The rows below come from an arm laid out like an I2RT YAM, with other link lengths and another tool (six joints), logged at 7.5 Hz.
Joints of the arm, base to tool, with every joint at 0 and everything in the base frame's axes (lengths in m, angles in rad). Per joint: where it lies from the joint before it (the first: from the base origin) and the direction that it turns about. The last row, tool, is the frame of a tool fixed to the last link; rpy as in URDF.
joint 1: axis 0 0 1 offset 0 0 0.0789
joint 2: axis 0 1 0 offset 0.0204 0.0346 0.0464
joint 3: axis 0 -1 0 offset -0.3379 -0.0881 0
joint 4: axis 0 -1 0 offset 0.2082 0.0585 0.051
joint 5: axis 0 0 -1 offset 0.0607 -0.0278 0.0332
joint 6: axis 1 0 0 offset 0.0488 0 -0.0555
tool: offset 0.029 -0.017 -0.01 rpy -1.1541 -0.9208 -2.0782
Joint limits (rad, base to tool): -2.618..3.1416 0..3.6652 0..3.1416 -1.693..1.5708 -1.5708..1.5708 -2.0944..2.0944
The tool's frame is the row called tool.
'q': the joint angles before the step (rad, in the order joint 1, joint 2, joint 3, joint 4, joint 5, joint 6). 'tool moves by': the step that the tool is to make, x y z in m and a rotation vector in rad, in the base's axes. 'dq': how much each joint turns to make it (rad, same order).
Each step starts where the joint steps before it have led.
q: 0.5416 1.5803 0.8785 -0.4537 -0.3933 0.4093
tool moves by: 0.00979 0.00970 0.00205 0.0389 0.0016 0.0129
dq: 0.0020 0.0304 0.0366 0.0143 -0.0356 0.0045
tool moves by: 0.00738 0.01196 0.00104 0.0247 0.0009 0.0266
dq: 0.0178 0.0314 0.0359 0.0084 -0.0232 0.0014
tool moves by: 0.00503 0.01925 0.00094 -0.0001 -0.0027 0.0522
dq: 0.0495 0.0407 0.0520 -0.0107 0.0002 -0.0035
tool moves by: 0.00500 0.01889 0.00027 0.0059 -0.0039 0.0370
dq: 0.0430 0.0393 0.0484 0.0007 0.0004 0.0071
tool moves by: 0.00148 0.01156 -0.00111 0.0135 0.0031 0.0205
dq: 0.0247 0.0219 0.0198 0.0126 -0.0093 0.0105
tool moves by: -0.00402 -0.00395 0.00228 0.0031 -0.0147 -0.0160
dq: 0.0010 -0.0256 -0.0223 0.0159 0.0139 0.0133
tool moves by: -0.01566 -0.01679 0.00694 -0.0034 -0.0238 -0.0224
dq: -0.0057 -0.0812 -0.0614 -0.0005 0.0234 0.0069
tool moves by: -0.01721 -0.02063 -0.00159 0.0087 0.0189 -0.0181
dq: -0.0284 -0.0699 -0.0824 0.0028 -0.0211 -0.0001
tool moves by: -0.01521 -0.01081 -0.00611 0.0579 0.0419 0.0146
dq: -0.0242 -0.0419 -0.0815 0.0402 -0.0813 0.0001
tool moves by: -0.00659 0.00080 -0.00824 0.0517 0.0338 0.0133
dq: -0.0008 0.0001 -0.0549 0.0685 -0.0608 0.0207
